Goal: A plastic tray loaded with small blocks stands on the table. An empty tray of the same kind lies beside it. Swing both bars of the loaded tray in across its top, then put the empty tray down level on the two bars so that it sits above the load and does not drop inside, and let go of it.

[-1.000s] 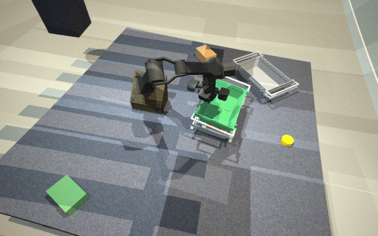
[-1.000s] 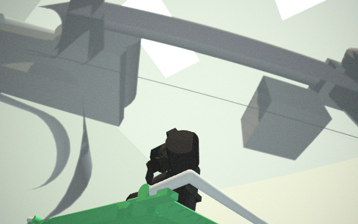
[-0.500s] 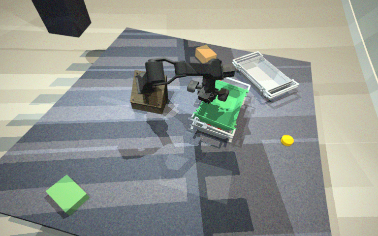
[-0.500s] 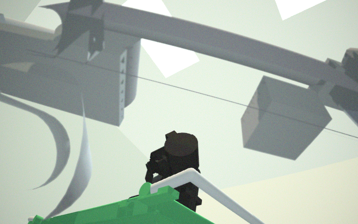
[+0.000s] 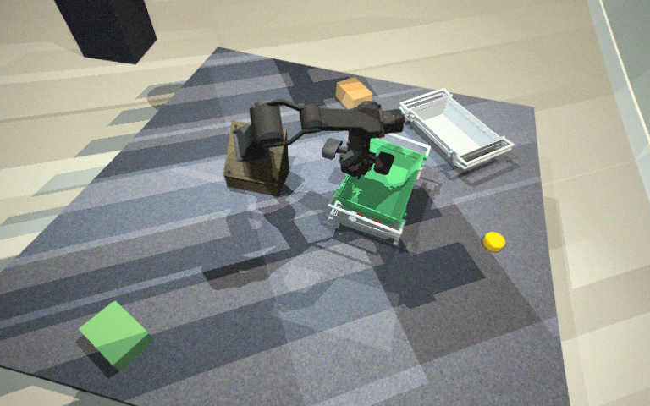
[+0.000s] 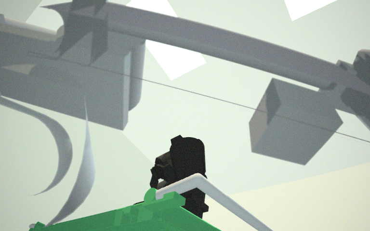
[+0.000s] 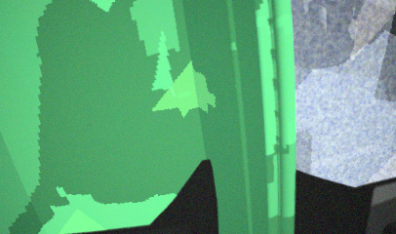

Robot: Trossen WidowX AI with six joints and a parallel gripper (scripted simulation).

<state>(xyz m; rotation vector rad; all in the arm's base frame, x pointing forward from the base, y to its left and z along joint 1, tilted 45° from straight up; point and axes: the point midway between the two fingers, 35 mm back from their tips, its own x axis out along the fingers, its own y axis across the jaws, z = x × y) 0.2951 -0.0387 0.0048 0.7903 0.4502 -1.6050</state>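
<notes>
Right now the green tray is 70 mm ahead of my gripper tip, 30 mm above it and 20 mm to the right of it. Round my gripper tip: orange box 470 mm to the left, 60 mm below, 50 mm behind; then red block 280 mm to the left, 80 mm below, 60 mm ahead; then green block 500 mm to the right, 470 mm behind, 70 mm below.
</notes>
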